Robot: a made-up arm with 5 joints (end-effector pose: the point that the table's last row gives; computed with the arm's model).
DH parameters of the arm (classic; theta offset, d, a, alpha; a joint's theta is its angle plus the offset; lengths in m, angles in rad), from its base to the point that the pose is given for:
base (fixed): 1.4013 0 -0.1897 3.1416
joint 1: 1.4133 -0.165 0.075 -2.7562
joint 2: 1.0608 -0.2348 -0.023 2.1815
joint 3: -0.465 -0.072 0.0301 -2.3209
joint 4: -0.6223 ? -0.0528 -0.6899
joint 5: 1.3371 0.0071 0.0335 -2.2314
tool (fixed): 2.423 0.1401 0 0
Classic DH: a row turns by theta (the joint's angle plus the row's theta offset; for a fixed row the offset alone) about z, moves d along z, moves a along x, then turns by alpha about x.
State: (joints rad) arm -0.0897 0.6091 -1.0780 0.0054 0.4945
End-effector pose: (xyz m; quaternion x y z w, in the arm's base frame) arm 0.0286 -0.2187 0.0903 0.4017 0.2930 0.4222 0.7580
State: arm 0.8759 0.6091 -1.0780 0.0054 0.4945
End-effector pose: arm -0.0236 -0.2548 0.0903 0.4918 0.0731 0.0220 0.8673
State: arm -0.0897 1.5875 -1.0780 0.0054 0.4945
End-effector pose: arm 0.0862 -0.2020 0.0952 0.1630 0.2943 0.7775 0.5314
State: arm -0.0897 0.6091 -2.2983 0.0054 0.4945
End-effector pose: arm -0.0282 -0.0711 0.1047 -0.1835 0.3933 0.5121 0.7412
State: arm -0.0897 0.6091 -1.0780 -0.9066 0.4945
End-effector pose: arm -0.0877 -0.2867 0.0157 0.5810 -0.1103 0.3271 0.7371
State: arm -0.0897 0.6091 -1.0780 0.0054 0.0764
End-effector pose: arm 0.0192 -0.2439 0.0505 0.5641 0.1876 0.4283 0.6805
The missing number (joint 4, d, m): 0.073
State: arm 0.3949 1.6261 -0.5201 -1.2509 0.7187
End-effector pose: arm -0.0338 -0.3628 -0.0794 0.7126 -0.1829 0.3229 0.5953
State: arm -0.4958 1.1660 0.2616 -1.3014 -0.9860
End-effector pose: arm -0.0997 -0.1321 -0.0974 -0.7967 0.5662 0.2083 0.0370
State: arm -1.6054 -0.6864 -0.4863 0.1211 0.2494
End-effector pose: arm -0.0651 -0.2519 0.0603 0.6002 0.4167 0.2639 0.6296
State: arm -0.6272 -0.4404 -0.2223 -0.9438 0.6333
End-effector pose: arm -0.2301 -0.1363 0.0525 0.6738 -0.2343 -0.2446 0.6568
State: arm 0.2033 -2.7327 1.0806 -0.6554 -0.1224
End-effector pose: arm 0.2225 -0.2081 -0.0705 0.7703 0.5645 0.2097 0.2099
